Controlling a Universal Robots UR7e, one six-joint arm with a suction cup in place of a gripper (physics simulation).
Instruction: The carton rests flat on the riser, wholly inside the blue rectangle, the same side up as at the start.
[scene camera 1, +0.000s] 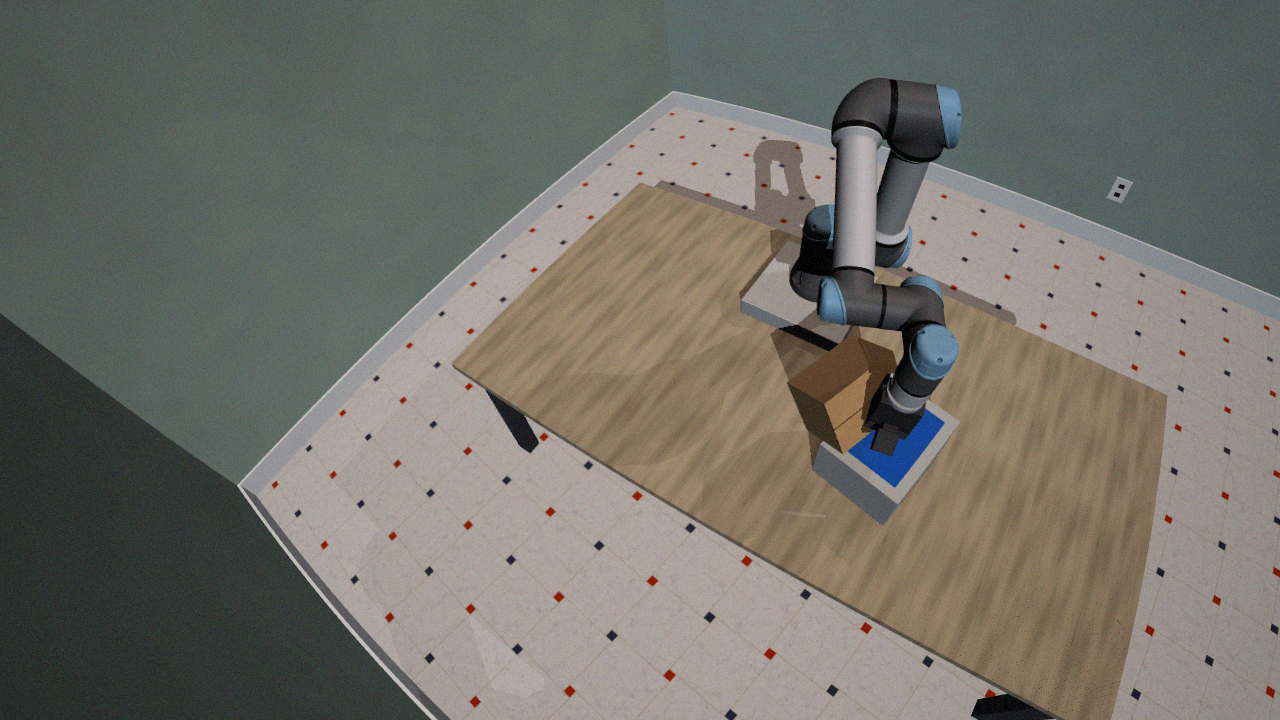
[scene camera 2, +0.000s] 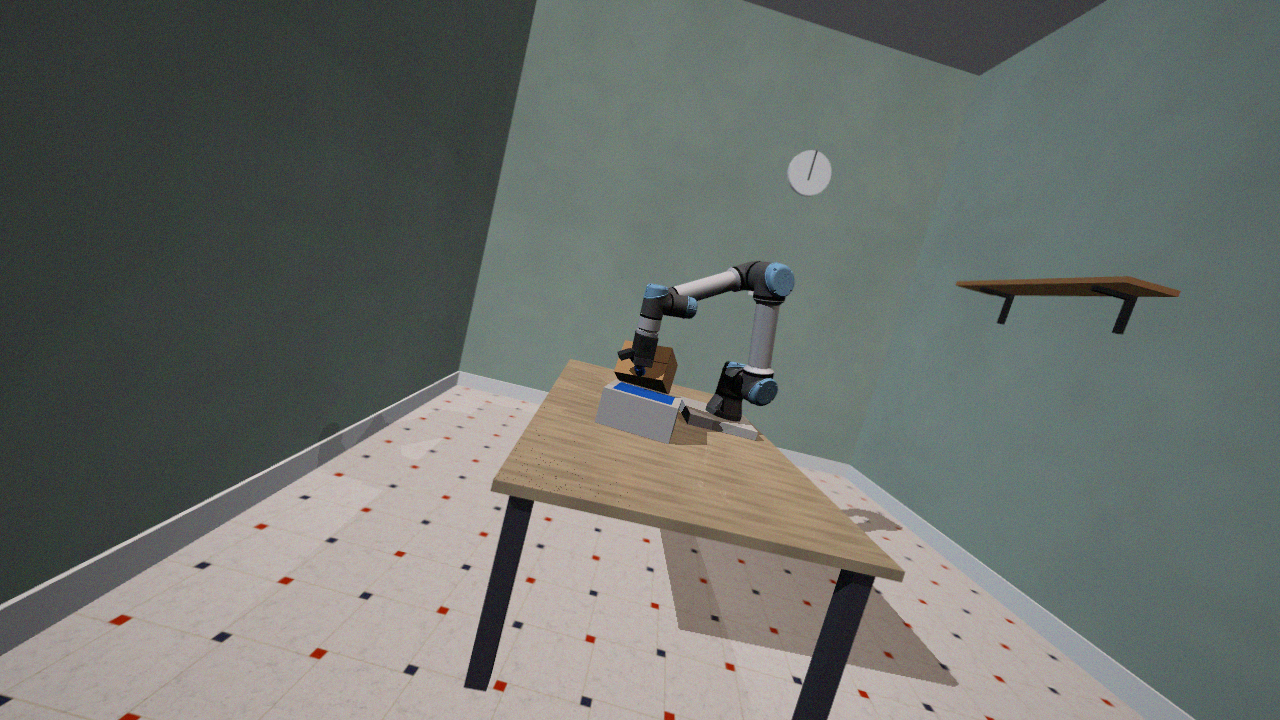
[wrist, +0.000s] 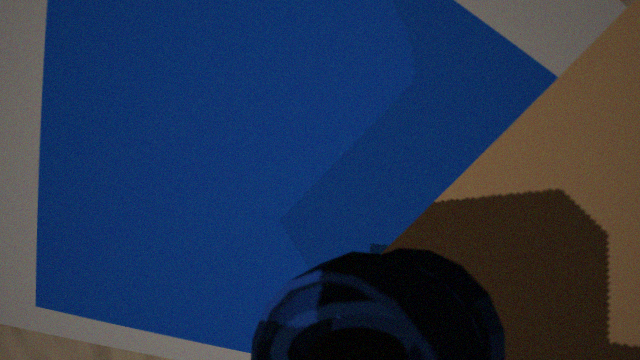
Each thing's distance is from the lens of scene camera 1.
brown carton (scene camera 1: 833, 395): 1.07 m
